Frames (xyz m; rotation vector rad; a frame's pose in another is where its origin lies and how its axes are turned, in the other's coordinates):
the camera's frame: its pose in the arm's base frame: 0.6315 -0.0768 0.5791 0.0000 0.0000 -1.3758
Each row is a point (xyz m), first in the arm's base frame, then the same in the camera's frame.
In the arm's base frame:
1: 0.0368 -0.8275 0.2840
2: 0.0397 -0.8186 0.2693
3: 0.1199 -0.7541 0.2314
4: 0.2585 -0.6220 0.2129
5: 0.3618 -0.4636 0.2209
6: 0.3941 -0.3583 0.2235
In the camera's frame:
1: 0.6212 -0.7289 -0.2951
2: 0.6131 -0.7243 -0.3098
3: 0.5653 -0.6331 -0.3477
4: 0.4626 -0.4716 -0.3662
5: 0.3272 -0.3395 -0.3582
6: 0.2302 -0.2874 -0.3556

